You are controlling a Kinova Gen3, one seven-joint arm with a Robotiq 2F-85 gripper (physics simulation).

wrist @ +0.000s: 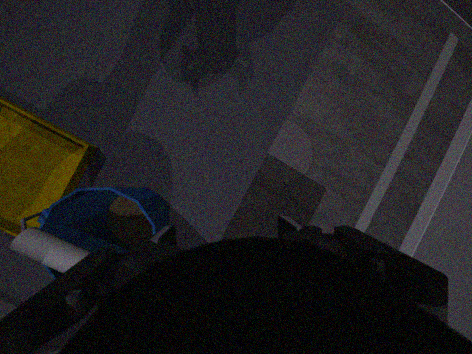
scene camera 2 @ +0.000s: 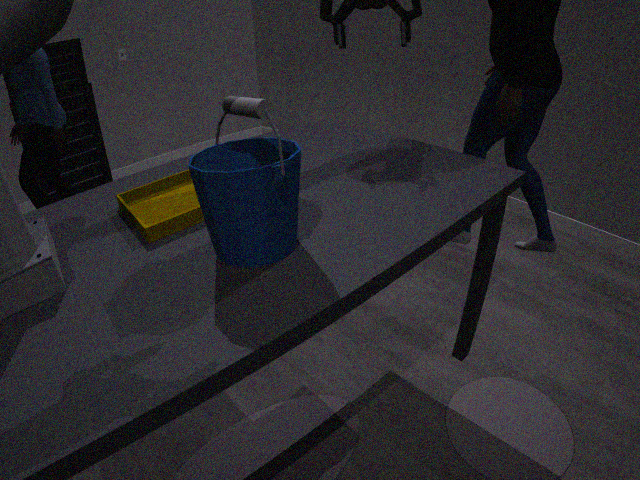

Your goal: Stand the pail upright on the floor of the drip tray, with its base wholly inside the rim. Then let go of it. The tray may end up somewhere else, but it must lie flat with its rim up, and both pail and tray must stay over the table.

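Frame: origin at the arm's base, x back, y left, z down, level; millimetres.
Where they show: gripper, fingertip midpoint: (wrist: 227,232) (scene camera 2: 373,47); arm's base, link origin: (scene camera 2: 15,256).
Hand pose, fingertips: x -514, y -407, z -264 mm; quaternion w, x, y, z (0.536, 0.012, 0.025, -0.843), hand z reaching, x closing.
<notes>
Things, the pixels of their top centre, and the offset from my fingertips. Level surfaces: height alone.
- pale grip, top centre: (scene camera 2: 245,97) (wrist: 56,263) dx +120, dy +156, dz +71 mm
- yellow drip tray, top centre: (scene camera 2: 178,190) (wrist: 5,168) dx +120, dy +452, dz +298 mm
- table, surface height: dz +332 mm
A blue pail (scene camera 2: 253,206) (wrist: 100,210) stands upright on the table, beside the tray. Its wire handle is raised, with a pale grip (scene camera 2: 244,106) (wrist: 50,250) above the rim. The yellow drip tray (scene camera 2: 178,222) (wrist: 67,182) lies flat with its rim up, behind and to the left of the pail in the scene view; the pail hides its right end there. My gripper (scene camera 2: 372,42) (wrist: 227,232) is open and empty. It hangs high above the table, to the right of the pail's handle in the scene view, and touches neither thing.
The table (scene camera 2: 382,217) has its long dark edge (scene camera 2: 310,326) at the front, not far from the pail. A person (scene camera 2: 522,87) stands beyond the table's right end, and another person (scene camera 2: 36,103) stands at the far left near a dark shelf-like unit.
</notes>
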